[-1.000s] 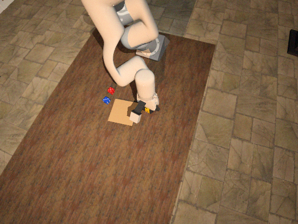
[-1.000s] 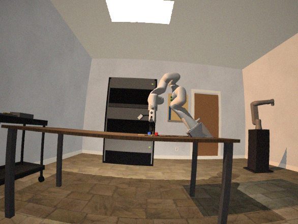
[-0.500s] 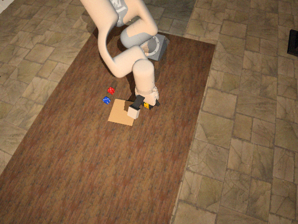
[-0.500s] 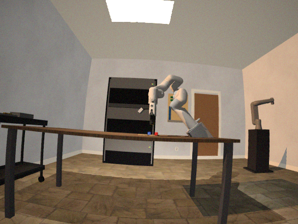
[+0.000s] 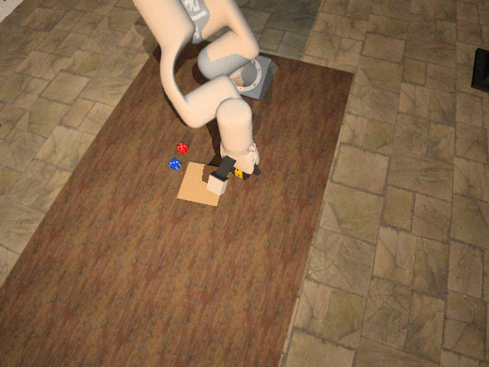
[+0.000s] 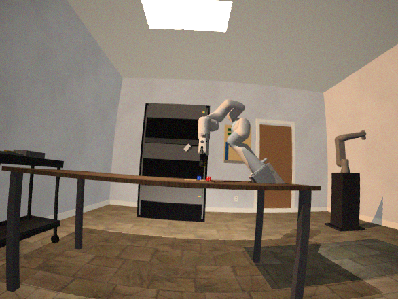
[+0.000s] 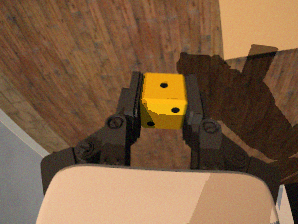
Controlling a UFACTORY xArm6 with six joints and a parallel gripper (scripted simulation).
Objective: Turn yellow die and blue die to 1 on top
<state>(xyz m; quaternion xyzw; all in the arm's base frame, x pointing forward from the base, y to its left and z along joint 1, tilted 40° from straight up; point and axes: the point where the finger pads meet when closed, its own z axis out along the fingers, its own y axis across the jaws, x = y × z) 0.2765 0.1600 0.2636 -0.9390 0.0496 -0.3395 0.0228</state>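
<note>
Right now my hand is 130 mm to the left of the tan mat, 110 mm above it and 50 mm short of it. From my hand the other things lie so: yellow die 10 mm below; red die 250 mm to the right, 100 mm below, 30 mm behind; blue die 250 mm to the right, 100 mm below, 30 mm ahead.
</note>
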